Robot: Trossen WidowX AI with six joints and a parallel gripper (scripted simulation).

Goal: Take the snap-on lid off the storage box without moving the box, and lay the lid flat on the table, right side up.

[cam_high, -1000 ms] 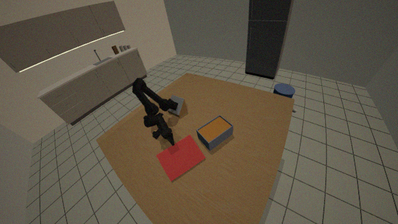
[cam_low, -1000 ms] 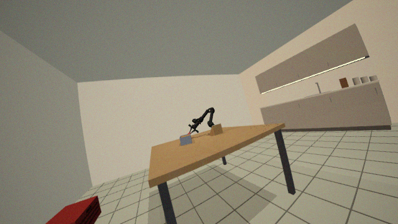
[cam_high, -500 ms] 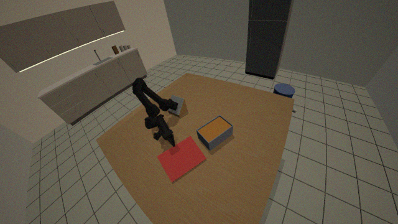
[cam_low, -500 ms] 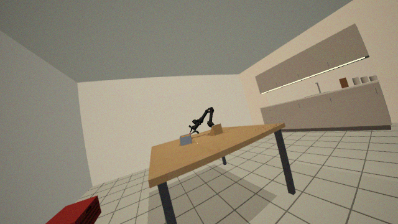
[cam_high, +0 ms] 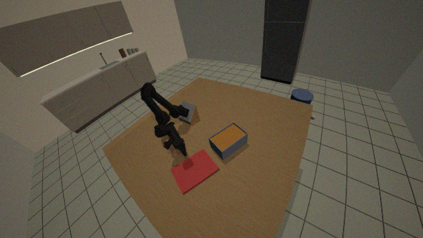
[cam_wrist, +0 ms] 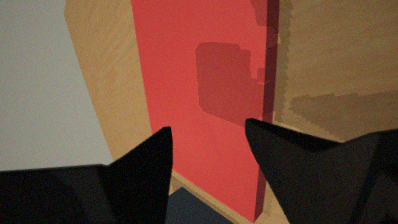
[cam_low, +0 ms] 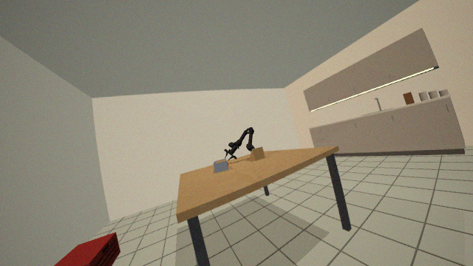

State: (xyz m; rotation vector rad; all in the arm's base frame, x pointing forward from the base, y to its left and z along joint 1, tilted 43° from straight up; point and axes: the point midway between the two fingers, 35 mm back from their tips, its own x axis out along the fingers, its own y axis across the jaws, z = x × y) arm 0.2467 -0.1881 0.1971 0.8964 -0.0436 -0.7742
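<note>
Now: gripper tip 7 cm short of the lid, 5 cm above it and 3 cm to the left of it. The rest, counted from my gripper tip: storage box 23 cm to the left, 15 cm ahead, 2 cm below.
</note>
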